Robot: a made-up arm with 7 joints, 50 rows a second.
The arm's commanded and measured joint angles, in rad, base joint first. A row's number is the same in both.
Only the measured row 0 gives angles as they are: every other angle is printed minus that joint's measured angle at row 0.
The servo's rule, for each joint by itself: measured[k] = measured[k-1] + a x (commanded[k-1-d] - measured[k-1]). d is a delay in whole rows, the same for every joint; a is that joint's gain. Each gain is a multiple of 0.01, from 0.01 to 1. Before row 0 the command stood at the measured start. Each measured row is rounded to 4 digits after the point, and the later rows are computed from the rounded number. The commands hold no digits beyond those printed.
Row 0, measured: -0.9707 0.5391 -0.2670 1.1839 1.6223 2.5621 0.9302
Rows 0 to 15, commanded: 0.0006 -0.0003 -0.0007 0.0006 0.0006 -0.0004 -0.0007; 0.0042 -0.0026 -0.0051 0.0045 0.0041 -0.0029 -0.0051; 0.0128 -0.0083 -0.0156 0.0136 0.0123 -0.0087 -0.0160; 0.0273 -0.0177 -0.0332 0.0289 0.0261 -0.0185 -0.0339; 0.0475 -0.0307 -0.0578 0.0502 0.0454 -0.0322 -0.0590; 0.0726 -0.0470 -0.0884 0.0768 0.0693 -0.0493 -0.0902; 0.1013 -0.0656 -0.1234 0.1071 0.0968 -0.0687 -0.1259; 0.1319 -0.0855 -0.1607 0.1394 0.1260 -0.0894 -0.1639; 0.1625 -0.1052 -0.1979 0.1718 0.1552 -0.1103 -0.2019; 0.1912 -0.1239 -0.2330 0.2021 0.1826 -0.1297 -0.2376; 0.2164 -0.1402 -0.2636 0.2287 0.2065 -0.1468 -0.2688; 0.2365 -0.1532 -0.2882 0.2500 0.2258 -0.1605 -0.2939; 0.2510 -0.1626 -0.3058 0.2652 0.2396 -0.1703 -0.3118; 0.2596 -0.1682 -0.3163 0.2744 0.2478 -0.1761 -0.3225; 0.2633 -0.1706 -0.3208 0.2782 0.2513 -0.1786 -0.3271; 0.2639 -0.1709 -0.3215 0.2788 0.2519 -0.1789 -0.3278
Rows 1 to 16, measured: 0.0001 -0.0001 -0.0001 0.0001 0.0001 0.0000 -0.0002; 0.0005 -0.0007 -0.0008 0.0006 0.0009 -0.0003 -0.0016; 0.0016 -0.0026 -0.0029 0.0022 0.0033 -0.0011 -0.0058; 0.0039 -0.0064 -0.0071 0.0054 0.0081 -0.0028 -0.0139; 0.0078 -0.0125 -0.0142 0.0108 0.0159 -0.0057 -0.0270; 0.0136 -0.0211 -0.0246 0.0187 0.0271 -0.0101 -0.0453; 0.0215 -0.0322 -0.0384 0.0293 0.0417 -0.0160 -0.0687; 0.0314 -0.0455 -0.0555 0.0425 0.0594 -0.0233 -0.0963; 0.0432 -0.0604 -0.0754 0.0580 0.0795 -0.0320 -0.1269; 0.0565 -0.0763 -0.0975 0.0753 0.1012 -0.0418 -0.1590; 0.0709 -0.0923 -0.1208 0.0937 0.1233 -0.0523 -0.1908; 0.0858 -0.1075 -0.1442 0.1125 0.1448 -0.0631 -0.2207; 0.1007 -0.1213 -0.1668 0.1308 0.1647 -0.0738 -0.2471; 0.1150 -0.1330 -0.1877 0.1480 0.1822 -0.0840 -0.2690; 0.1283 -0.1424 -0.2063 0.1636 0.1967 -0.0935 -0.2858; 0.1405 -0.1495 -0.2224 0.1774 0.2083 -0.1020 -0.2980
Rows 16 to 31, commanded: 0.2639 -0.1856 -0.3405 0.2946 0.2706 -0.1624 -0.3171; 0.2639 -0.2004 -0.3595 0.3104 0.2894 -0.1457 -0.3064; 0.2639 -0.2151 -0.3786 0.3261 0.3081 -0.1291 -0.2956; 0.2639 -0.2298 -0.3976 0.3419 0.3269 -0.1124 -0.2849; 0.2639 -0.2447 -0.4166 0.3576 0.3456 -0.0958 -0.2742; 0.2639 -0.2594 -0.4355 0.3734 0.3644 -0.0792 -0.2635; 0.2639 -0.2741 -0.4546 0.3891 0.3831 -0.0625 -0.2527; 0.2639 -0.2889 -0.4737 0.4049 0.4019 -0.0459 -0.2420; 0.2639 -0.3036 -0.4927 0.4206 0.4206 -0.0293 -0.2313; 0.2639 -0.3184 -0.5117 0.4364 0.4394 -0.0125 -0.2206; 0.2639 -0.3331 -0.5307 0.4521 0.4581 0.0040 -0.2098; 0.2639 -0.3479 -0.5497 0.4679 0.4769 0.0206 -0.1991; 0.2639 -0.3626 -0.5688 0.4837 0.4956 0.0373 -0.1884; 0.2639 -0.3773 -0.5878 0.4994 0.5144 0.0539 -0.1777; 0.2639 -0.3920 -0.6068 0.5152 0.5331 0.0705 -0.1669; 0.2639 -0.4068 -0.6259 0.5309 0.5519 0.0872 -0.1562
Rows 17 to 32, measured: 0.1516 -0.1585 -0.2389 0.1915 0.2214 -0.1080 -0.3035; 0.1617 -0.1690 -0.2558 0.2058 0.2357 -0.1118 -0.3043; 0.1709 -0.1805 -0.2730 0.2202 0.2509 -0.1135 -0.3018; 0.1793 -0.1928 -0.2904 0.2348 0.2669 -0.1134 -0.2969; 0.1869 -0.2058 -0.3081 0.2495 0.2834 -0.1116 -0.2903; 0.1938 -0.2192 -0.3259 0.2644 0.3004 -0.1084 -0.2825; 0.2001 -0.2329 -0.3439 0.2794 0.3178 -0.1038 -0.2739; 0.2058 -0.2469 -0.3621 0.2945 0.3355 -0.0980 -0.2646; 0.2110 -0.2611 -0.3804 0.3096 0.3534 -0.0911 -0.2549; 0.2158 -0.2754 -0.3988 0.3248 0.3715 -0.0832 -0.2450; 0.2201 -0.2898 -0.4173 0.3401 0.3897 -0.0745 -0.2348; 0.2240 -0.3043 -0.4358 0.3554 0.4080 -0.0650 -0.2244; 0.2276 -0.3189 -0.4544 0.3708 0.4264 -0.0548 -0.2140; 0.2309 -0.3335 -0.4731 0.3862 0.4449 -0.0439 -0.2035; 0.2339 -0.3481 -0.4918 0.4017 0.4634 -0.0325 -0.1929; 0.2366 -0.3628 -0.5106 0.4172 0.4820 -0.0205 -0.1823
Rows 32 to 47, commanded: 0.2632 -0.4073 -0.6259 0.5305 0.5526 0.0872 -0.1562; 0.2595 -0.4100 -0.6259 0.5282 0.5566 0.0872 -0.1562; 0.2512 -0.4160 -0.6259 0.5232 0.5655 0.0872 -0.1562; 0.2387 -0.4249 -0.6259 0.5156 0.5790 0.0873 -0.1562; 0.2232 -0.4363 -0.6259 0.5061 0.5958 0.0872 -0.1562; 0.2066 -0.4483 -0.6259 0.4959 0.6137 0.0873 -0.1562; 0.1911 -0.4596 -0.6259 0.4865 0.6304 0.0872 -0.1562; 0.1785 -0.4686 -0.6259 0.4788 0.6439 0.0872 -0.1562; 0.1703 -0.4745 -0.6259 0.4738 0.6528 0.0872 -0.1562; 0.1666 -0.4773 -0.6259 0.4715 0.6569 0.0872 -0.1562; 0.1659 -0.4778 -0.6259 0.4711 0.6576 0.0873 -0.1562; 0.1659 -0.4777 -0.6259 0.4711 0.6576 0.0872 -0.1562; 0.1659 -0.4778 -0.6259 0.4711 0.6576 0.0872 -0.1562; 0.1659 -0.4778 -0.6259 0.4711 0.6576 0.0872 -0.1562; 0.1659 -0.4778 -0.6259 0.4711 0.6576 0.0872 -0.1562; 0.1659 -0.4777 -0.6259 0.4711 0.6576 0.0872 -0.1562
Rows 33 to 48, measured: 0.2390 -0.3739 -0.5267 0.4308 0.4968 -0.0097 -0.1747; 0.2408 -0.3829 -0.5406 0.4425 0.5094 0.0000 -0.1693; 0.2417 -0.3912 -0.5525 0.4522 0.5212 0.0087 -0.1655; 0.2414 -0.3996 -0.5628 0.4598 0.5333 0.0166 -0.1628; 0.2398 -0.4088 -0.5716 0.4654 0.5464 0.0237 -0.1609; 0.2368 -0.4187 -0.5792 0.4691 0.5605 0.0301 -0.1595; 0.2327 -0.4289 -0.5857 0.4712 0.5752 0.0358 -0.1585; 0.2278 -0.4388 -0.5913 0.4721 0.5896 0.0409 -0.1578; 0.2226 -0.4477 -0.5961 0.4723 0.6029 0.0455 -0.1573; 0.2176 -0.4551 -0.6003 0.4722 0.6142 0.0497 -0.1570; 0.2129 -0.4608 -0.6039 0.4721 0.6233 0.0535 -0.1568; 0.2087 -0.4650 -0.6070 0.4720 0.6305 0.0569 -0.1566; 0.2048 -0.4682 -0.6096 0.4719 0.6362 0.0599 -0.1565; 0.2013 -0.4706 -0.6119 0.4718 0.6407 0.0626 -0.1564; 0.1981 -0.4724 -0.6139 0.4717 0.6442 0.0651 -0.1563; 0.1952 -0.4737 -0.6156 0.4716 0.6470 0.0673 -0.1563
